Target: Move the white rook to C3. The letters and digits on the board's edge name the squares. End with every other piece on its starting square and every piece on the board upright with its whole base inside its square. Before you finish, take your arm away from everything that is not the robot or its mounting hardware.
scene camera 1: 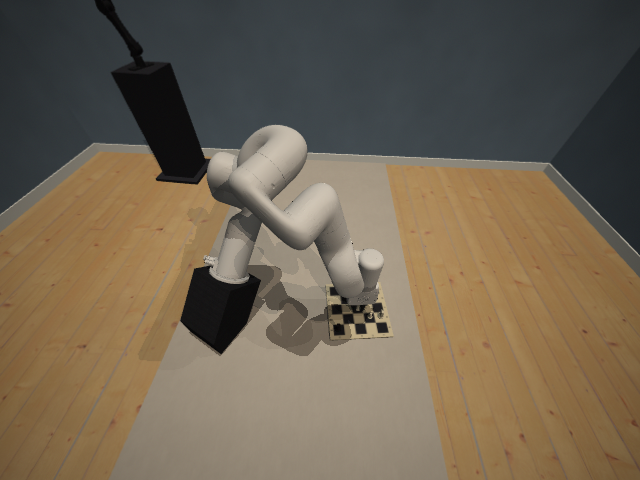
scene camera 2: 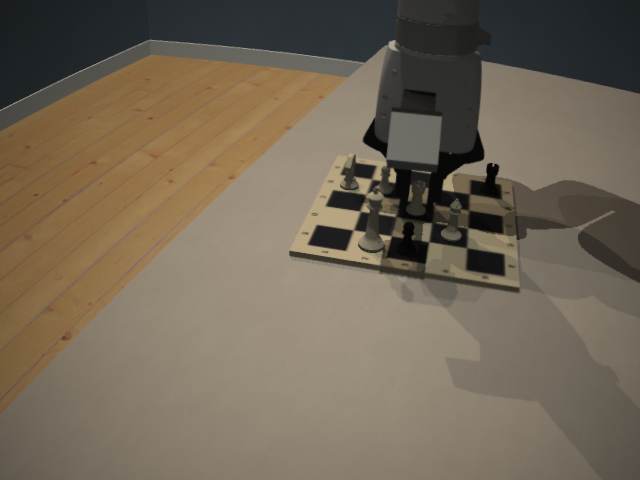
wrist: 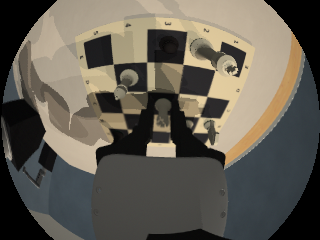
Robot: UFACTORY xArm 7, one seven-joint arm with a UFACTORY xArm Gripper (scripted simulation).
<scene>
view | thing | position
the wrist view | gripper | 162,108
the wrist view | tall white piece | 226,65
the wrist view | chessboard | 104,52
</scene>
